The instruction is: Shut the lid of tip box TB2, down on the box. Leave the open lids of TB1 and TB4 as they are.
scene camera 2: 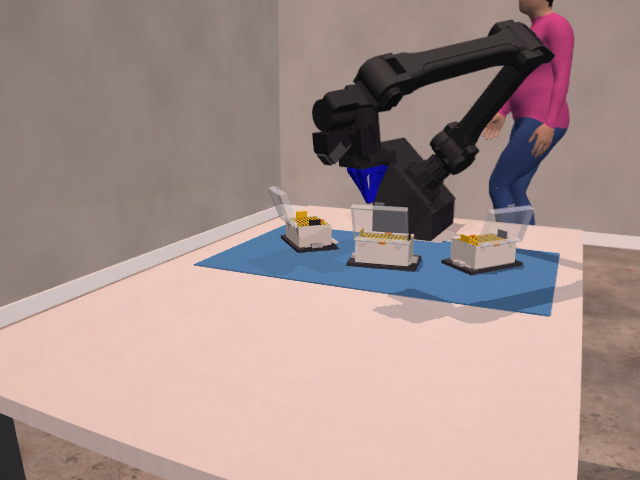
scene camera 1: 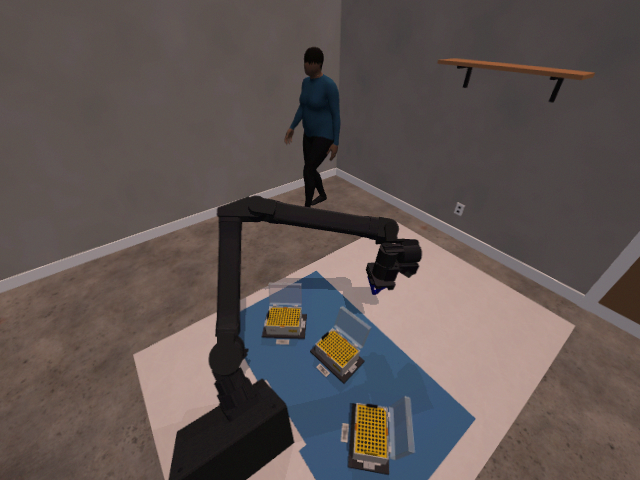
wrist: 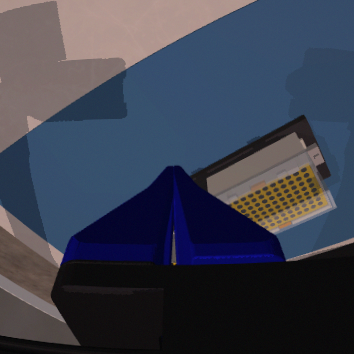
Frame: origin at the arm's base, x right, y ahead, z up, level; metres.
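Where they show: gripper, fingertip midpoint: (scene camera 2: 370, 203) (scene camera 1: 374, 294) (wrist: 173, 176); arm's base, origin of the base link: (scene camera 2: 420, 182) (scene camera 1: 241, 404).
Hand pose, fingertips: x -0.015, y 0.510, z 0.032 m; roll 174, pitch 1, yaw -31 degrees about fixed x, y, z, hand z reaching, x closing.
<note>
Each offset is from my fingertips to the top centre of the thing. "spot": to the spot under its first point. Level surfaces: height alone.
The middle box, apparently TB2 (scene camera 1: 337, 349) (scene camera 2: 385, 254) (wrist: 260, 162), has its clear lid @(spot: dx +0.015, dy -0.107, dz -0.068 m) (scene camera 1: 353, 326) (scene camera 2: 364, 219) standing open on its hinge side; its name tag is too small to read. TB1 @(dx -0.187, dy -0.255, dz -0.106 m) (scene camera 1: 283, 329) (scene camera 2: 465, 254) has its lid @(spot: dx -0.249, dy -0.200, dz -0.075 m) (scene camera 1: 285, 294) (scene camera 2: 509, 219) open. The third box, apparently TB4 (scene camera 1: 371, 431) (scene camera 2: 309, 235), has its lid (scene camera 1: 403, 428) (scene camera 2: 279, 202) open. My gripper (scene camera 1: 374, 291) (scene camera 2: 369, 201) (wrist: 173, 176) is shut and empty, its blue fingertips together. In the second scene view, the tips appear just above the middle lid's top edge; the exact gap cannot be told.
The boxes stand on dark bases on a blue mat @(dz -0.172 m) (scene camera 1: 444, 413) (scene camera 2: 330, 273) (wrist: 175, 100) on the pale table @(dz -0.175 m) (scene camera 1: 491, 320) (scene camera 2: 258, 372). TB1 and the third box flank the middle one with their lids raised. A person (scene camera 1: 317, 108) (scene camera 2: 547, 77) is in the background.
</note>
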